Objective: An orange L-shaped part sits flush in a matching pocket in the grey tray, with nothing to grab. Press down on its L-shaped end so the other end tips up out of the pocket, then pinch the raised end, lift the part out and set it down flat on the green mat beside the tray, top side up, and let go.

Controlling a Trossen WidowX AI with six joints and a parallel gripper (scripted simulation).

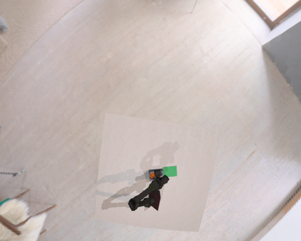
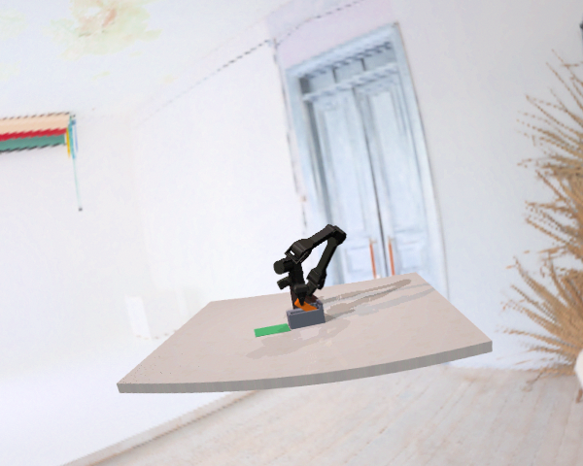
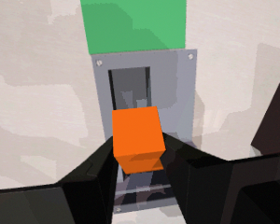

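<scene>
The green mat is 2 cm ahead of my gripper tip, 14 cm to the right of it and 11 cm below it. The rest, counted from my gripper tip: orange L-shaped part (2 cm behind, 3 cm to the left, 3 cm below).
</scene>
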